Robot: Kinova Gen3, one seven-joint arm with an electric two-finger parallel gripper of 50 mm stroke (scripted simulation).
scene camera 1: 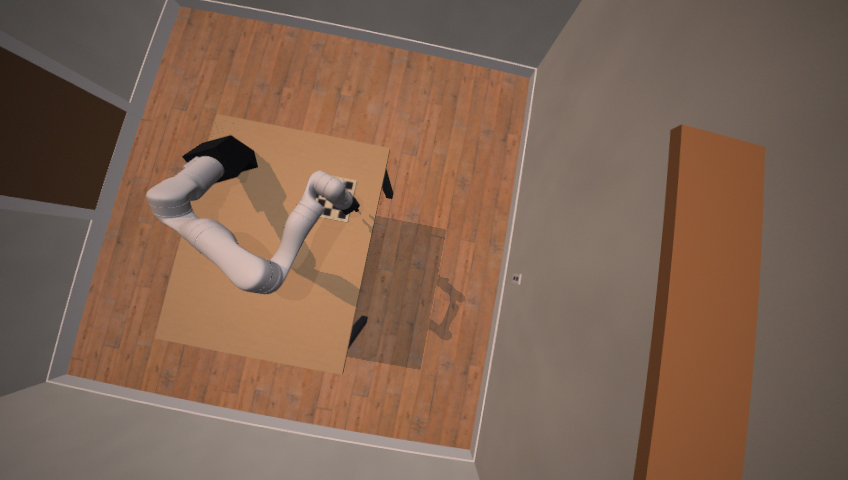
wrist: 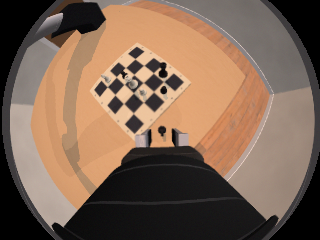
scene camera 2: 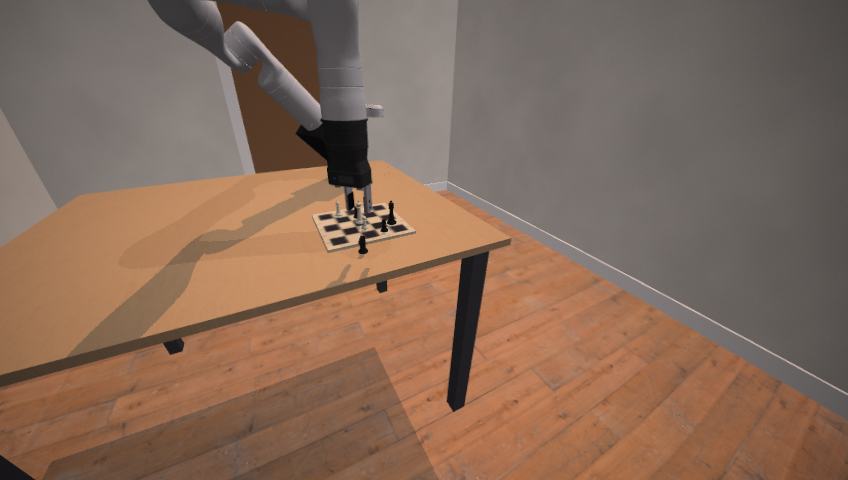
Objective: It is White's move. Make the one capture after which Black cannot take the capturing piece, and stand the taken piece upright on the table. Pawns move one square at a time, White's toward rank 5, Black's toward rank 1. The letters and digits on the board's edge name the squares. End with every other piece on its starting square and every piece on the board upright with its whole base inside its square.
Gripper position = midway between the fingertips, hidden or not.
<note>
In view: the gripper [scene camera 2: 359,210].
The gripper is seen too in the wrist view [wrist: 161,135].
</note>
